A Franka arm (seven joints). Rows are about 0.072 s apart.
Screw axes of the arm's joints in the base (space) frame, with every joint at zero. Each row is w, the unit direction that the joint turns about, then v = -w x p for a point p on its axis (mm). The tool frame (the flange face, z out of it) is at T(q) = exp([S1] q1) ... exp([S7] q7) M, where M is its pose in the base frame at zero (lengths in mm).
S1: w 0 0 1 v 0.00 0.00 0.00
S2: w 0 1 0 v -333.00 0.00 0.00
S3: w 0 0 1 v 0.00 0.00 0.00
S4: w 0 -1 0 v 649.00 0.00 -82.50
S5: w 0 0 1 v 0.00 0.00 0.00
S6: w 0 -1 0 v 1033.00 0.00 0.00
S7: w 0 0 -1 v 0.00 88.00 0.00
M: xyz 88.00 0.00 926.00 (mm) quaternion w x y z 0 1 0 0
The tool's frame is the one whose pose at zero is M.
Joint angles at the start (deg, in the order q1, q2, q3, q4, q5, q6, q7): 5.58 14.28 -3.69 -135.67 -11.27 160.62 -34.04
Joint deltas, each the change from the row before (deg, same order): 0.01 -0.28 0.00 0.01 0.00 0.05 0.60; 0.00 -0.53 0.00 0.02 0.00 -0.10 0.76; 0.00 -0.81 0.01 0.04 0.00 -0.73 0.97; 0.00 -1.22 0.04 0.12 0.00 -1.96 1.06; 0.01 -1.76 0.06 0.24 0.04 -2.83 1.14; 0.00 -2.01 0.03 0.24 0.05 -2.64 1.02; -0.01 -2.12 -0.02 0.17 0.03 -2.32 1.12; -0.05 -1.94 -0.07 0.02 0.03 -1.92 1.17; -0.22 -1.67 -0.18 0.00 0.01 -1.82 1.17; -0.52 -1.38 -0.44 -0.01 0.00 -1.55 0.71; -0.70 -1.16 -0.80 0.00 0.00 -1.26 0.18
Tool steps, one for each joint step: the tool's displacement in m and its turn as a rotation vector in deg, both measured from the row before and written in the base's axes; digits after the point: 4 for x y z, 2 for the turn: 0.0006 0.0002 0.0027 0.16 -0.38 -0.57; 0.0008 0.0000 0.0048 0.19 -0.51 -0.75; 0.0004 -0.0002 0.0064 0.14 -0.21 -1.02; -0.0005 -0.0005 0.0084 -0.04 0.49 -1.22; -0.0008 -0.0006 0.0127 -0.12 0.67 -1.42; -0.0007 -0.0009 0.0154 -0.08 0.24 -1.33; -0.0012 -0.0013 0.0165 0.00 -0.12 -1.44; -0.0021 -0.0020 0.0144 0.07 -0.19 -1.54; -0.0025 -0.0046 0.0119 0.05 -0.01 -1.79; -0.0023 -0.0095 0.0096 -0.01 0.07 -1.86; -0.0022 -0.0141 0.0082 -0.05 0.06 -1.85
